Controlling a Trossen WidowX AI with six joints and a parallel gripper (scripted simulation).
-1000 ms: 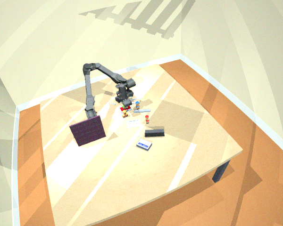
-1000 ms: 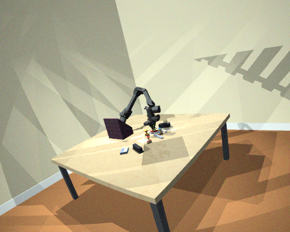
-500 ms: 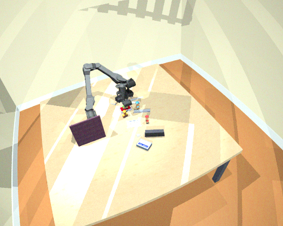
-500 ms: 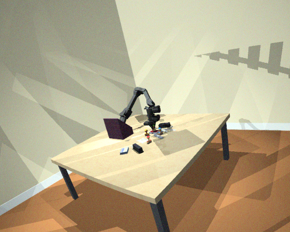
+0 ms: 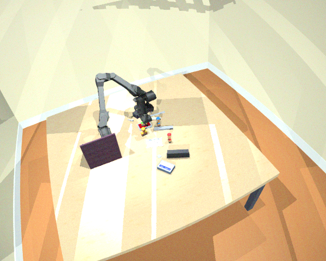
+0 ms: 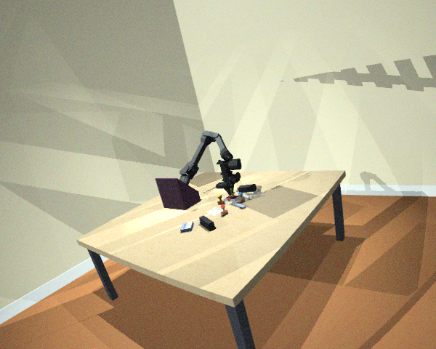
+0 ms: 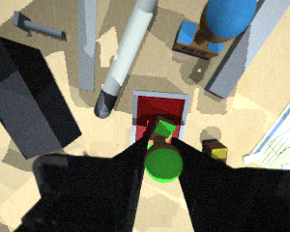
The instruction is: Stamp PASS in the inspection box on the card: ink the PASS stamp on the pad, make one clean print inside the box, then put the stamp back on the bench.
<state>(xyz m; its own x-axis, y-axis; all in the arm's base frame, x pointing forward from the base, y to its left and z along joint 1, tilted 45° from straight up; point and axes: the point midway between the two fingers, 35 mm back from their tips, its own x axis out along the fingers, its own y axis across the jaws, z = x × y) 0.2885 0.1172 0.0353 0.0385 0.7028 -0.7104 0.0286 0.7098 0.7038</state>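
My gripper tip is right at the green-knobbed stamp. Also, from my gripper tip: red ink pad (30 mm below); white pen (60 mm ahead, 50 mm to the left, 30 mm below); yellow-knobbed stamp (30 mm behind, 70 mm to the right, 20 mm below).
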